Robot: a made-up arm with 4 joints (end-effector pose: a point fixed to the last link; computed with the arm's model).
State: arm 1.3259 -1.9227 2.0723 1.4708
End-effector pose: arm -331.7 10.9 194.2 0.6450 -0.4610 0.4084 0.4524
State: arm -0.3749 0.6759 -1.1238 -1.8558
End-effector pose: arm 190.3 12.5 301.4 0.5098 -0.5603 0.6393 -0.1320
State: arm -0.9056 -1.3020 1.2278 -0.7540
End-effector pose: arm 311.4 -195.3 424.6 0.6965 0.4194 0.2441 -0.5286
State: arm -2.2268 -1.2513 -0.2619 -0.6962
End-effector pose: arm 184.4 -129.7 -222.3 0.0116 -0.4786 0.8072 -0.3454
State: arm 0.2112 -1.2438 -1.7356 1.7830
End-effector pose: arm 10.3 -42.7 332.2 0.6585 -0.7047 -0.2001 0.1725
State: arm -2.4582 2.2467 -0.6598 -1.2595
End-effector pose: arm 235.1 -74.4 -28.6 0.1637 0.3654 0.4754 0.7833
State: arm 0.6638 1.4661 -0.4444 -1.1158
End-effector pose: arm -213.8 15.0 401.6 0.7395 -0.6102 0.0187 0.2837
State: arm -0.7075 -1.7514 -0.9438 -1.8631
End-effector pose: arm 230.9 -201.6 249.6 0.1743 -0.1297 -0.6457 0.7320
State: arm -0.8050 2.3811 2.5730 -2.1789
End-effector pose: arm 291.2 67.9 301.9 0.8803 -0.1103 -0.1740 -0.4273
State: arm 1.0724 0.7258 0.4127 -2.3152
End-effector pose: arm -238.7 5.9 401.2 0.7016 -0.3683 0.5918 0.1475
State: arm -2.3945 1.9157 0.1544 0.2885
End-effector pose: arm 267.1 -105.7 -185.7 0.2291 0.8043 0.5296 0.1422
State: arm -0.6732 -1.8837 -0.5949 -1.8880
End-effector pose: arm 245.5 -209.0 286.2 0.0661 -0.2997 -0.6068 0.7333
